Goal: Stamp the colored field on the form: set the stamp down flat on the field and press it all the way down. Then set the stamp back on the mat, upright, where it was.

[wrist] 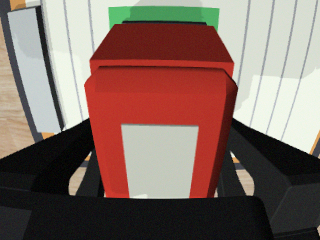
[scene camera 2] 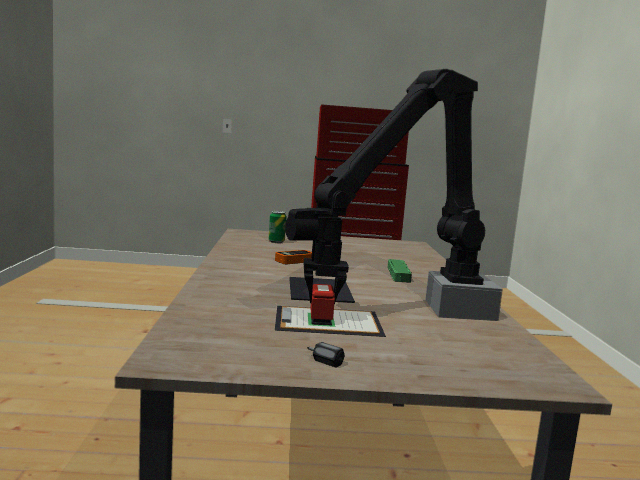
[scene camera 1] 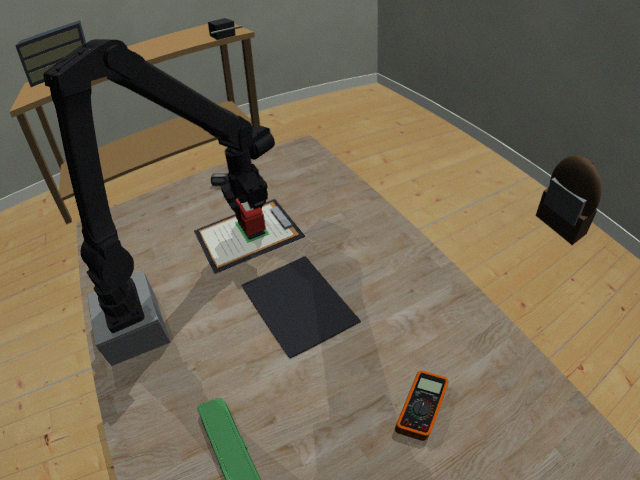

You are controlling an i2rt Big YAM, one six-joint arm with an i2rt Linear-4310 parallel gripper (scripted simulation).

Scene:
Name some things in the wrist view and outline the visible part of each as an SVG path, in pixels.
My gripper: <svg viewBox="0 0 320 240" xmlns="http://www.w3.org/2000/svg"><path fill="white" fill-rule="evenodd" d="M0 159L0 240L320 240L317 230L320 225L320 159L250 128L235 118L232 119L217 184L218 197L173 199L104 197L105 190L89 118L67 130ZM91 153L82 182L75 196L70 195L70 178ZM231 152L252 177L254 182L253 196L246 195L238 178Z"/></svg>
A stamp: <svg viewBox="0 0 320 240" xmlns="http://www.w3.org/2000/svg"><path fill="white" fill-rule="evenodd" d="M114 24L90 58L91 76L84 84L90 124L106 197L147 199L214 197L238 92L237 84L232 79L234 61L214 26L208 26L206 22L123 21L122 24Z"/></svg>

